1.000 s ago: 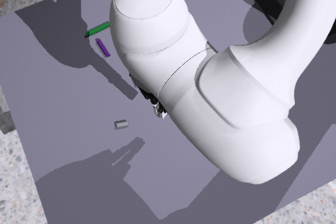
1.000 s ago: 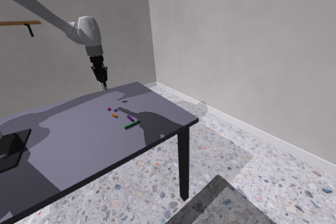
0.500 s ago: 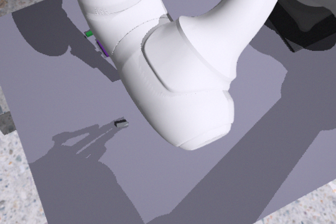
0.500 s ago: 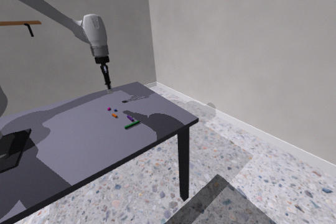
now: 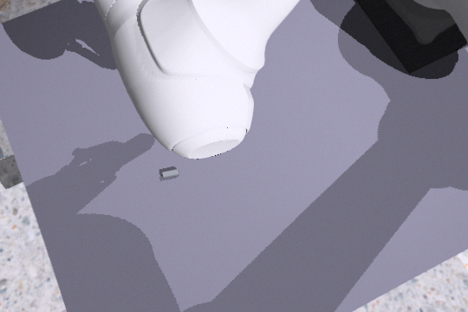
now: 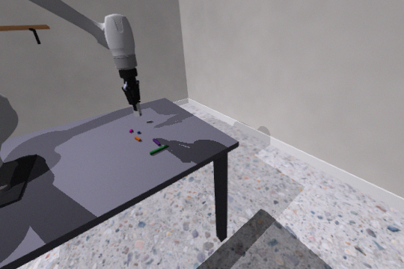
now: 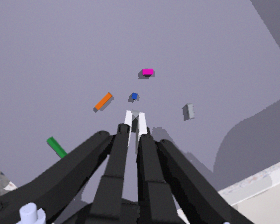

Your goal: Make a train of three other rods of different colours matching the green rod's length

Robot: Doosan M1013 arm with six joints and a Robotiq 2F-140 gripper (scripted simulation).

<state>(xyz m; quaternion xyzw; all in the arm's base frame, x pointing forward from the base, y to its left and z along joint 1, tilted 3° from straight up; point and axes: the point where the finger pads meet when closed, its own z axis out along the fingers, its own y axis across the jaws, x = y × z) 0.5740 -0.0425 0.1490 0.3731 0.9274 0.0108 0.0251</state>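
Right now the blue rod is 1 cm behind my hand, 1 cm to the left of it and 13 cm below it. The rest, counted from my hand: magenta rod (4 cm behind, 6 cm to the left, 13 cm below); then orange rod (4 cm behind, 5 cm to the right, 13 cm below); then purple rod (1 cm ahead, 14 cm to the right, 13 cm below).
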